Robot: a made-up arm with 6 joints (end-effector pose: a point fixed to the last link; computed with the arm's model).
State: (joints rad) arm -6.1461 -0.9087 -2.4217 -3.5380 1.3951 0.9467
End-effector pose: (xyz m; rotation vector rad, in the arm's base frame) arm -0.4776 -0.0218 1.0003 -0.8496 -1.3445 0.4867
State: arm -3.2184 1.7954 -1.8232 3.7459 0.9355 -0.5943
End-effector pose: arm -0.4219 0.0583 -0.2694 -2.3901 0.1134 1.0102
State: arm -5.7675 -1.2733 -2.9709 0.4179 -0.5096 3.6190
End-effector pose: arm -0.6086 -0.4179 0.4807 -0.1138 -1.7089 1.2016
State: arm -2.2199 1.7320 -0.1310 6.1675 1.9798 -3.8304
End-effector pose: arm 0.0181 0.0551 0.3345 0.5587 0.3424 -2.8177
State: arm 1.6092 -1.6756 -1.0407 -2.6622 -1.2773 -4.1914
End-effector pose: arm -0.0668 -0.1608 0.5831 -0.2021 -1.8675 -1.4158
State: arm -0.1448 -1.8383 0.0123 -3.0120 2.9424 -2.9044
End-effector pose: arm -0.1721 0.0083 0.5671 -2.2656 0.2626 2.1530
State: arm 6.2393 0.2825 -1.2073 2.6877 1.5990 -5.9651
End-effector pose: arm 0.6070 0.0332 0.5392 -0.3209 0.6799 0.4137
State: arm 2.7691 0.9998 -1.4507 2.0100 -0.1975 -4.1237
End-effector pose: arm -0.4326 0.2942 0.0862 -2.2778 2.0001 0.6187
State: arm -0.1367 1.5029 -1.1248 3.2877 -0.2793 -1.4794
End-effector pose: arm 0.1133 0.0046 -0.0633 1.4622 -2.1638 -0.6351
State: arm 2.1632 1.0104 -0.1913 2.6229 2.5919 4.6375
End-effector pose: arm -0.2087 0.1690 0.1306 -1.3325 -0.3794 0.9899
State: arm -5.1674 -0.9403 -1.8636 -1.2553 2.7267 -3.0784
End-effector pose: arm 0.0532 -0.2147 0.8234 0.1899 2.8038 -0.4665
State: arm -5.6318 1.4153 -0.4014 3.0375 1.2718 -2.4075
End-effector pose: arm 0.0136 0.0230 -0.0531 -2.8967 0.0566 -0.2006
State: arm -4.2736 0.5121 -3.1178 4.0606 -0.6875 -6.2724
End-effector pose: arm -0.2969 0.3229 0.8929 -1.4032 0.7780 2.6646
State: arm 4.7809 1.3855 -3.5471 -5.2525 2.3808 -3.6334
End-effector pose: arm 0.1836 -0.5728 0.5009 0.3801 2.4604 0.7686
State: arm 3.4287 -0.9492 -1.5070 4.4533 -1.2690 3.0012
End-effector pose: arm 0.1254 -0.1228 0.8072 0.7865 -1.5305 1.5562
